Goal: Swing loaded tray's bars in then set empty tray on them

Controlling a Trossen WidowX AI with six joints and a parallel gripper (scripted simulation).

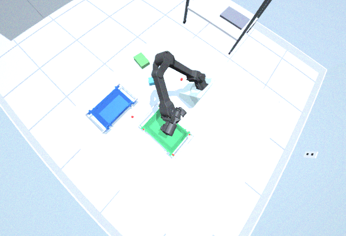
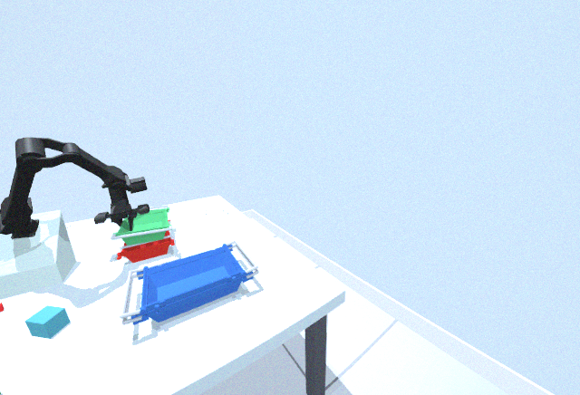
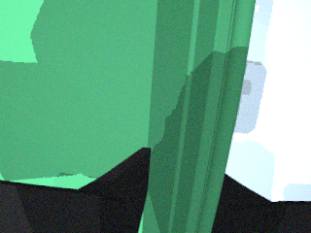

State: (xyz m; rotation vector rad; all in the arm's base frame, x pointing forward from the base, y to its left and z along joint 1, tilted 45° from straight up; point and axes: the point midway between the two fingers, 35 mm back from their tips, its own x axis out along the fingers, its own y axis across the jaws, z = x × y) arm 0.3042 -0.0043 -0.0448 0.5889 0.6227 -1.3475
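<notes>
The green tray is 7 cm ahead of my gripper tip and 3 cm above it. From my gripper tip the other things lie so: green block: 56 cm to the right, 19 cm behind, 7 cm below; cyan block: 35 cm to the right, 13 cm behind, 6 cm below.
</notes>
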